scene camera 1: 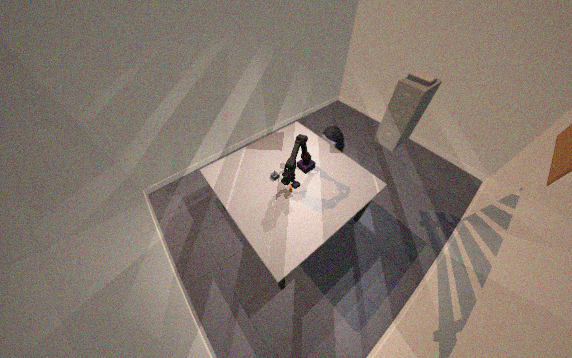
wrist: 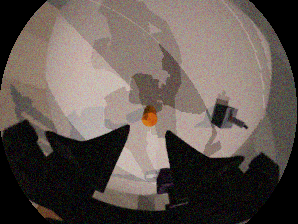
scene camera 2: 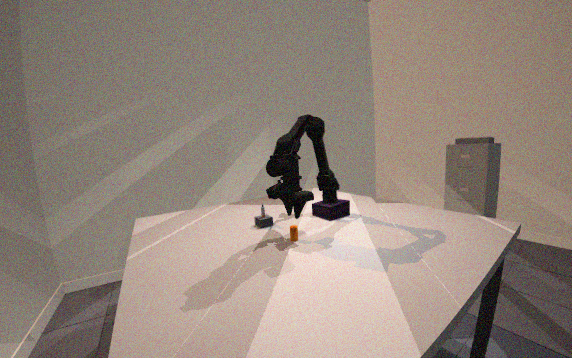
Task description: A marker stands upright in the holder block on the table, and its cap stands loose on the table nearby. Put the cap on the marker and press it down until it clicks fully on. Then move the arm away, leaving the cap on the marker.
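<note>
Visible: my gripper (scene camera 2: 293, 217). Gripper (wrist: 147, 130) visible too.
</note>
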